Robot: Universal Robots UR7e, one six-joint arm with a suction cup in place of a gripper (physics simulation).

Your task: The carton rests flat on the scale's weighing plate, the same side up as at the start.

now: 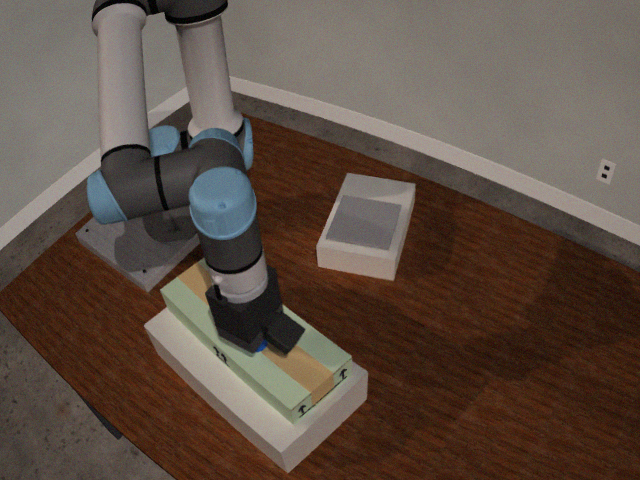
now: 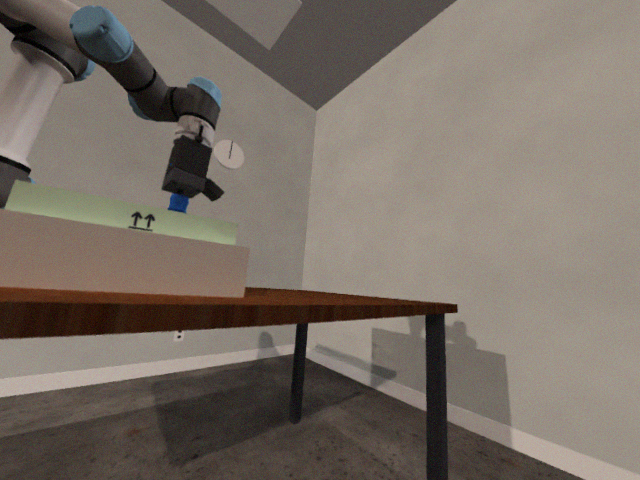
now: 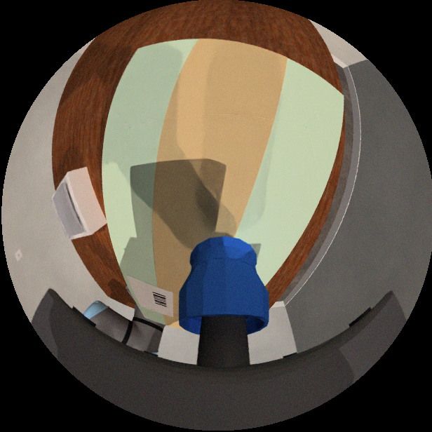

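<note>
The long light-green carton with a tan tape band lies flat on a white block. Arrows on its sides point up, and a barcode label is on its top. The scale stands apart on the table, its grey weighing plate bare. My gripper, a blue suction cup, is open, with nothing held. It is over the carton's top, very near it; whether it touches is unclear.
The arm's grey base plate is on the wooden table, near the carton's back end. The block stands close to the table's edge. Walls stand behind the table, and a round clock hangs on one.
</note>
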